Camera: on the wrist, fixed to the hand. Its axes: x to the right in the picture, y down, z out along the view.
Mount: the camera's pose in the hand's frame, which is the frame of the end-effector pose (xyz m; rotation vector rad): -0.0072 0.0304 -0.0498 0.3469 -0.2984 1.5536
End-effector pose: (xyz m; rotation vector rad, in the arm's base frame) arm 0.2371 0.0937 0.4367 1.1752 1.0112 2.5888
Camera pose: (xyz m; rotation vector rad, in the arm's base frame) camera 0.2115 0.0416 0.4275 -1.4667 -0.2002 -1.2449
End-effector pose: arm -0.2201 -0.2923 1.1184 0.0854 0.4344 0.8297
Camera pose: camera -0.2657 -0.2817 1.0829 0.9424 0.1517 2.2106
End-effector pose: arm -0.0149 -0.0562 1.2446 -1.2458 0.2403 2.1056
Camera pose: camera 0.0036 -0.1059 1.2191 0.2888 -1.2997 -2.2916
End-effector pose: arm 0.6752 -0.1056 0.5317 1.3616 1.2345 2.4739
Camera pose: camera 0.6524 -0.1598 0.5327 -1.6423 -0.2125 -1.0716
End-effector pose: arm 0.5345 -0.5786 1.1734 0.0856 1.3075 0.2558
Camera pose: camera 0.4807 -0.5549 1.1734 1.3969 0.7249 1.2584
